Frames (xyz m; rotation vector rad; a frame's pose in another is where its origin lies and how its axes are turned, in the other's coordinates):
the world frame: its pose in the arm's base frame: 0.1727 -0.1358 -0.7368 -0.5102 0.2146 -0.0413
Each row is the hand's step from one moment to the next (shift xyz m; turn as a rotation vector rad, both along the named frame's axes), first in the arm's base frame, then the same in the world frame.
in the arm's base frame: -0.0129 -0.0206 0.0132 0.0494 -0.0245 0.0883
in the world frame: -0.0132 -0.0242 -0.0014 0.0334 -0.0652 0.0739
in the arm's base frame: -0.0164 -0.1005 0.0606 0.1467 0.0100 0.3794
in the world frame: -0.0184 -0.1171 -0.0002 0.0690 -0.1788 0.3590
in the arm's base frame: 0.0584 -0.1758 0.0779 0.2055 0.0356 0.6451
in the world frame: 0.0582 -0.1923 -0.0056 0.0726 -0.2871 0.6099
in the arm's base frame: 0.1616 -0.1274 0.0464 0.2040 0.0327 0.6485
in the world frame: 0.1607 -0.1361 0.0129 0.0708 -0.2913 0.6110
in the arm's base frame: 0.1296 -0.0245 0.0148 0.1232 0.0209 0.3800
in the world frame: 0.1260 -0.0304 0.0286 0.0449 -0.1692 0.3597
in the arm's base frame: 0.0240 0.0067 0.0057 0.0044 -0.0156 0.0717
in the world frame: 0.0217 0.0027 0.0132 -0.0081 -0.0487 0.0544
